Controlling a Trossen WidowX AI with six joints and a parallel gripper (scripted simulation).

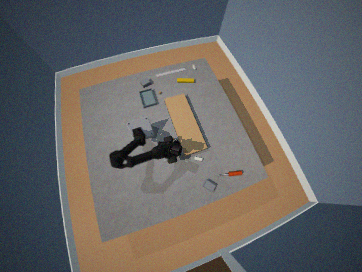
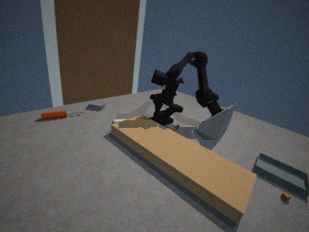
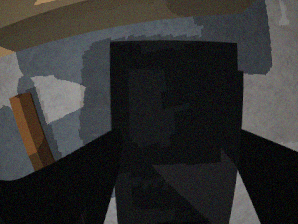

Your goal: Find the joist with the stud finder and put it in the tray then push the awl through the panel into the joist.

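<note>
Right now my gripper tip is 2 cm below the black stud finder and 2 cm past it. The rest, counted from my gripper tip: tray 53 cm to the left, 5 cm behind, 1 cm below; awl 9 cm to the left, 3 cm behind, 2 cm below; small grey block 33 cm to the right, 16 cm ahead, 1 cm below.
</note>
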